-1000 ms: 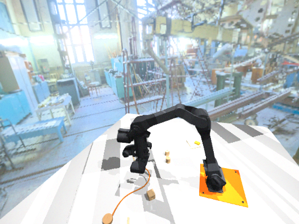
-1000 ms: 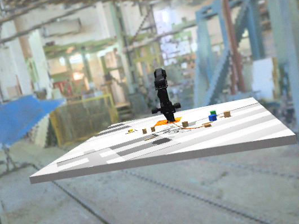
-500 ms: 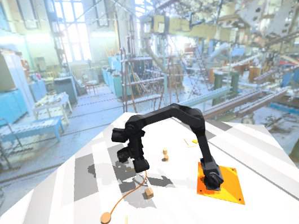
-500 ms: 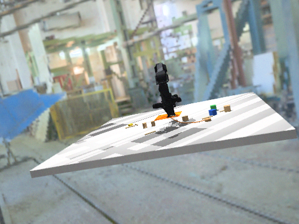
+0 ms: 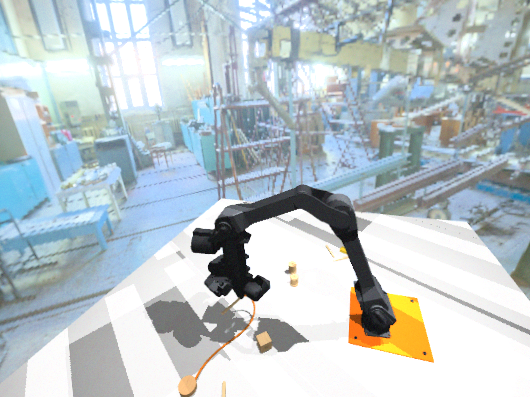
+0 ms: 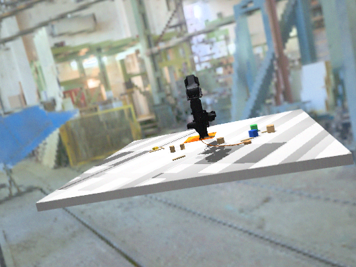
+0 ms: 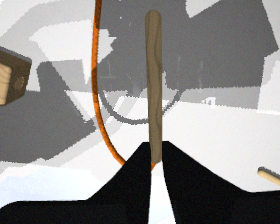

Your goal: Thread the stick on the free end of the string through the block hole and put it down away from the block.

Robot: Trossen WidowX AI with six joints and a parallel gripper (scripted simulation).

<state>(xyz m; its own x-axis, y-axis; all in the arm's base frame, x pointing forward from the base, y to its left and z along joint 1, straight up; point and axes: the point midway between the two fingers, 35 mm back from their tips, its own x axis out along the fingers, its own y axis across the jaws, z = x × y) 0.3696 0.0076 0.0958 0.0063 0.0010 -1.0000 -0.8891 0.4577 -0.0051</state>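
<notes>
Now: gripper tip 1 cm short of the thin wooden stick and 1 cm to the right of it. Also, from my gripper tip: blue cube 8 cm behind, 27 cm to the left, 4 cm below; then green cube 22 cm behind, 29 cm to the left, 4 cm below; then round wooden button 7 cm ahead, 21 cm to the left, 6 cm below.
</notes>
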